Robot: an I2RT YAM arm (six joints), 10 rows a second.
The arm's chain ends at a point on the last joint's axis. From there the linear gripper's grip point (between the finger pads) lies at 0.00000 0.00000 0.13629 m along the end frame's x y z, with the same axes.
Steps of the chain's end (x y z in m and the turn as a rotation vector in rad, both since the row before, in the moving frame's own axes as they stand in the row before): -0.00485 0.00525 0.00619 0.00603 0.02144 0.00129; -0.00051 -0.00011 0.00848 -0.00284 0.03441 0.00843; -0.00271 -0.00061 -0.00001 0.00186 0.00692 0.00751; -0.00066 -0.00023 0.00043 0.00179 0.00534 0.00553; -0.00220 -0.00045 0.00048 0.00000 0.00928 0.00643
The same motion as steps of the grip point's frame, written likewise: -0.00193 0.00443 0.00616 0.00603 0.02144 0.00129; 0.00418 0.00030 0.00840 -0.00284 0.03441 0.00843; -0.00177 -0.00086 -0.00001 0.00186 0.00692 0.00751; 0.00007 -0.00047 0.00043 0.00179 0.00534 0.00553; -0.00094 -0.00045 0.00047 0.00000 0.00928 0.00643
